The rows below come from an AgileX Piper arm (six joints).
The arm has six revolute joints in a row. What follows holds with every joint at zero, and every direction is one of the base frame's. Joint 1 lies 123 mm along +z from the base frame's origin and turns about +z. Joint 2 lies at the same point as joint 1 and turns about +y. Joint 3 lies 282.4 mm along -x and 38.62 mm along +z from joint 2 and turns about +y. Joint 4 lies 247.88 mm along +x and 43.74 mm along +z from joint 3 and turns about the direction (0.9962, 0, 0.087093). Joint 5 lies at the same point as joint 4 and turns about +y. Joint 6 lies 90.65 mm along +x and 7.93 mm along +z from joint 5 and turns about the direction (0.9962, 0, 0.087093). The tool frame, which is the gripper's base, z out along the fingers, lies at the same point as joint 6; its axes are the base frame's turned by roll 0, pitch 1.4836 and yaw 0 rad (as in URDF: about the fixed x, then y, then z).
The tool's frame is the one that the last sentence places.
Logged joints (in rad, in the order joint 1, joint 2, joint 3, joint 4, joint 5, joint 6), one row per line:
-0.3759 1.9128 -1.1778 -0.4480 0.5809 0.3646
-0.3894 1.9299 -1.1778 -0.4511 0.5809 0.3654
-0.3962 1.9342 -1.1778 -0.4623 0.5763 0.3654
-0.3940 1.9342 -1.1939 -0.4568 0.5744 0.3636
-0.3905 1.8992 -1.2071 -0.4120 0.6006 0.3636
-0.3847 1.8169 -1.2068 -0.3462 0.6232 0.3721
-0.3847 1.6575 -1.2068 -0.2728 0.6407 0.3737
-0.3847 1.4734 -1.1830 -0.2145 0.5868 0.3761
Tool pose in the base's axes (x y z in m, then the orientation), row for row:
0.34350 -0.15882 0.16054 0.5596 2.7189 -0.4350
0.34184 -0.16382 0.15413 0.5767 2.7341 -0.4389
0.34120 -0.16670 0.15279 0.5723 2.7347 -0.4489
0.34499 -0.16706 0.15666 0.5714 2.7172 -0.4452
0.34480 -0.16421 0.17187 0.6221 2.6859 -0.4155
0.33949 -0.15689 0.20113 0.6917 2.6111 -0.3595
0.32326 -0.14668 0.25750 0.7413 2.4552 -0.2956
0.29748 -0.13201 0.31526 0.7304 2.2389 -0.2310
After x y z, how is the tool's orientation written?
As a rotation vector, in radians.
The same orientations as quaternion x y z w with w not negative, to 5 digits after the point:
0.19643 0.95437 -0.15269 0.16515
0.20139 0.95480 -0.15327 0.15590
0.19979 0.95468 -0.15671 0.15528
0.20044 0.95317 -0.15617 0.16400
0.21965 0.94833 -0.14670 0.17581
0.24835 0.93749 -0.12908 0.20680
0.27596 0.91399 -0.11004 0.27633
0.28576 0.87595 -0.09038 0.37800

